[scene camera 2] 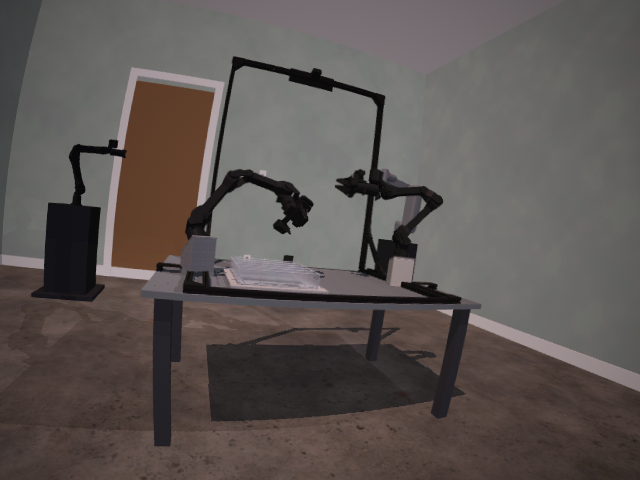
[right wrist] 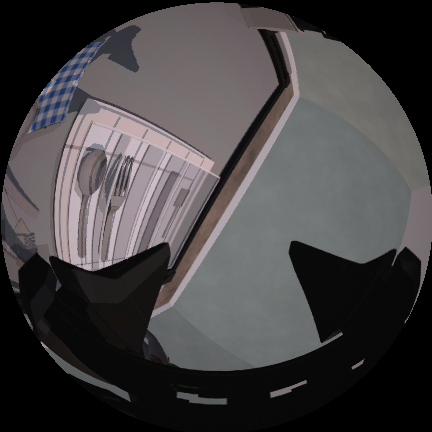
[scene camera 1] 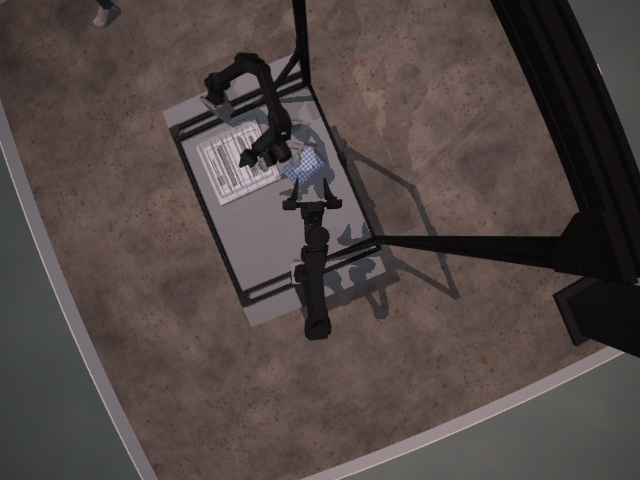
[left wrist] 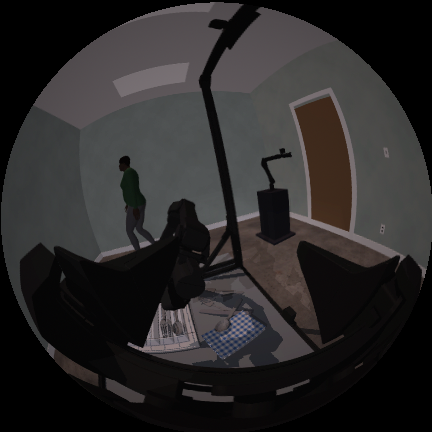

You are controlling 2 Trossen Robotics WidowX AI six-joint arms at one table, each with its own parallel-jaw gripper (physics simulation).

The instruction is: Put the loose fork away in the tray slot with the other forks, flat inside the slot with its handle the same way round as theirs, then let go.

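The loose fork (right wrist: 29, 243) lies on the table beyond the tray's side, at the left edge of the right wrist view, in shadow and partly cut off. The tray (scene camera 1: 250, 190) (scene camera 2: 232, 279) (left wrist: 175, 346) has long slots. A fork (right wrist: 115, 202) lies in one slot, its tines toward the top of the right wrist view and its handle toward the bottom. My right gripper (scene camera 2: 293, 227) (right wrist: 231, 249) is open and empty, tilted sideways high above the tray area; its arm hides part of the tray. My left gripper (scene camera 1: 310, 181) (scene camera 2: 337, 184) (left wrist: 241, 245) is open and empty, high above the table.
A blue checked cloth (scene camera 1: 308, 164) (left wrist: 235, 336) (right wrist: 67, 87) lies beside the tray, with a spoon (left wrist: 223, 325) partly on it. Another spoon (right wrist: 91, 172) lies in the tray slot beside the fork. Dark rails edge the table. A person (left wrist: 131, 187) stands beyond the table.
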